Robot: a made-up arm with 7 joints.
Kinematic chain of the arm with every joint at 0, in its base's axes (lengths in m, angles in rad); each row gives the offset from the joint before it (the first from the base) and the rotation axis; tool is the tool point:
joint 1: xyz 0 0 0 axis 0 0.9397 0.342
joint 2: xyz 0 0 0 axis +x
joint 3: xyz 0 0 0 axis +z
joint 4: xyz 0.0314 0 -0.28 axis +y
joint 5: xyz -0.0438 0 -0.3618 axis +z
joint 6: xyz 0 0 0 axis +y
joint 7: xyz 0 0 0 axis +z
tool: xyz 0 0 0
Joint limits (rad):
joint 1: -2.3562..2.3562
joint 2: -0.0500..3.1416
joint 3: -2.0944..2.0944
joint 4: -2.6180..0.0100
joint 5: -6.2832..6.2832
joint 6: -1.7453..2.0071
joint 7: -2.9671..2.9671
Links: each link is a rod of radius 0.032 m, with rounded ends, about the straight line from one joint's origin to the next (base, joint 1, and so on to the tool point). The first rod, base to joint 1, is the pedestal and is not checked.
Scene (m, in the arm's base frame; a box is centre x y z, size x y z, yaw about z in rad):
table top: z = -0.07
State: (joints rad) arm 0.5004 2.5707 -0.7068 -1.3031 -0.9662 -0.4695 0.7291
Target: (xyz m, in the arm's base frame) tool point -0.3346 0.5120 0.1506
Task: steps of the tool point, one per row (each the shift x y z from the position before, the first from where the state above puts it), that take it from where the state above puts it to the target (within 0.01 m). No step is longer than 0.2 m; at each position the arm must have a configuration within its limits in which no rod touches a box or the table.
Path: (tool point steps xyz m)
1: -0.1494 0.0905 -0.0747
2: -0.1789 0.0318 -0.0143
3: -0.1649 -0.0229 0.0510
4: -0.1175 -0.0634 0.1000

